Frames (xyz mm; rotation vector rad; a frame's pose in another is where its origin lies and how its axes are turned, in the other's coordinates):
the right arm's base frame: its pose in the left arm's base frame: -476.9 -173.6 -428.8 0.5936 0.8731 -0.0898
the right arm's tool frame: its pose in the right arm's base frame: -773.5 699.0 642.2 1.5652 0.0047 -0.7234
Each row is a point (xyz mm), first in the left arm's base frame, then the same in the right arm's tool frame.
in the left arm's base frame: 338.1 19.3 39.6
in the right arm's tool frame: 792.5 470.8 -361.9
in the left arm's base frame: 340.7 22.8 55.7
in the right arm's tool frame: 776.7 472.1 -367.2
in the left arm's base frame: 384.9 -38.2 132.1
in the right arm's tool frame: 703.3 546.6 -343.2
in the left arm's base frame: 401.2 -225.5 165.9
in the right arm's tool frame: 667.9 661.7 -194.9
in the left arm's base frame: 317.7 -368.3 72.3
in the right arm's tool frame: 751.9 660.9 -24.4
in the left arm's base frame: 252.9 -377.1 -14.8
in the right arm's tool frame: 833.1 605.3 22.3
